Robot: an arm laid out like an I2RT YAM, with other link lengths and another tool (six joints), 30 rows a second.
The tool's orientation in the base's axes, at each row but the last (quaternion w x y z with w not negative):
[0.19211 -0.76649 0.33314 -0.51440]
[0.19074 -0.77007 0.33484 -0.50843]
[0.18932 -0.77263 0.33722 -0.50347]
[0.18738 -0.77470 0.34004 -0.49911]
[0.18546 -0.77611 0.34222 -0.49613]
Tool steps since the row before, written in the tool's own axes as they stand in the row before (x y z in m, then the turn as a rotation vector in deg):
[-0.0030 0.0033 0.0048 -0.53 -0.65 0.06]
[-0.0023 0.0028 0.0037 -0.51 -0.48 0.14]
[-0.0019 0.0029 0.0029 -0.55 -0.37 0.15]
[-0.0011 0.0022 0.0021 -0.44 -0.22 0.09]
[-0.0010 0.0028 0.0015 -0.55 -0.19 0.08]
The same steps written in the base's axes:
[0.0026 -0.0004 -0.0060 0.13 0.83 0.04]
[0.0019 -0.0005 -0.0048 0.15 0.69 -0.09]
[0.0012 -0.0008 -0.0043 0.11 0.64 -0.19]
[0.0008 -0.0009 -0.0030 0.04 0.46 -0.18]
[0.0001 -0.0013 -0.0031 -0.01 0.52 -0.27]

